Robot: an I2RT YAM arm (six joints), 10 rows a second.
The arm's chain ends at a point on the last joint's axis. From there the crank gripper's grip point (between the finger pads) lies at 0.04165 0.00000 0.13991 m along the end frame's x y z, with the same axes.
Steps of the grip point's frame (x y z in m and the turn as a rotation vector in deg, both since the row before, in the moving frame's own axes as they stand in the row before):
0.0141, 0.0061, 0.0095, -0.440, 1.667, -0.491
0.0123, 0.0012, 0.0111, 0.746, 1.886, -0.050
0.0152, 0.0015, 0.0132, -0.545, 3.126, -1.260
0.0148, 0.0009, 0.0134, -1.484, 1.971, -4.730
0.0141, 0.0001, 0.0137, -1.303, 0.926, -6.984
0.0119, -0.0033, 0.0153, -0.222, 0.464, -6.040
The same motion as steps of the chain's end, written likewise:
0.0100, 0.0054, 0.0108, -0.440, 1.667, -0.491
0.0077, 0.0031, 0.0126, 0.746, 1.886, -0.050
0.0076, 0.0012, 0.0157, -0.545, 3.126, -1.260
0.0100, 0.0009, 0.0149, -1.484, 1.971, -4.730
0.0120, 0.0021, 0.0144, -1.303, 0.926, -6.984
0.0110, 0.0006, 0.0156, -0.222, 0.464, -6.040

